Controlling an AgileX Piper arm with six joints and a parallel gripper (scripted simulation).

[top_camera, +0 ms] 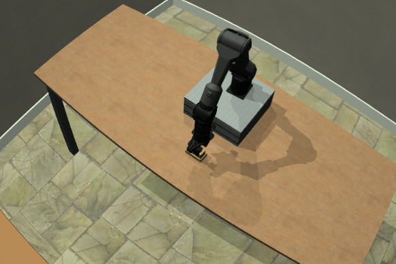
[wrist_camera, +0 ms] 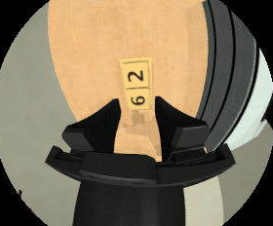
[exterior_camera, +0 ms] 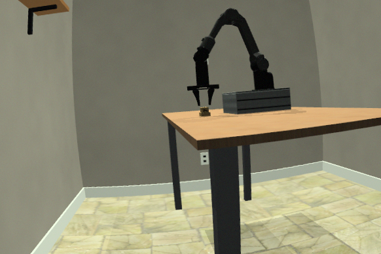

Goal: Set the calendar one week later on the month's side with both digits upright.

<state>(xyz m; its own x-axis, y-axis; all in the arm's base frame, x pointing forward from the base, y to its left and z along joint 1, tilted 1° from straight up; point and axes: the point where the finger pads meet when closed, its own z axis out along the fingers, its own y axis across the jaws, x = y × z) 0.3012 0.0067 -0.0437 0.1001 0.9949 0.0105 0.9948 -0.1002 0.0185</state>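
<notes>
The digit cube lies 30 mm below my hand. Round my hand: tan calendar tray 20 mm to the right, 40 mm below; wooden cube 30 mm to the right, 30 mm below.
</notes>
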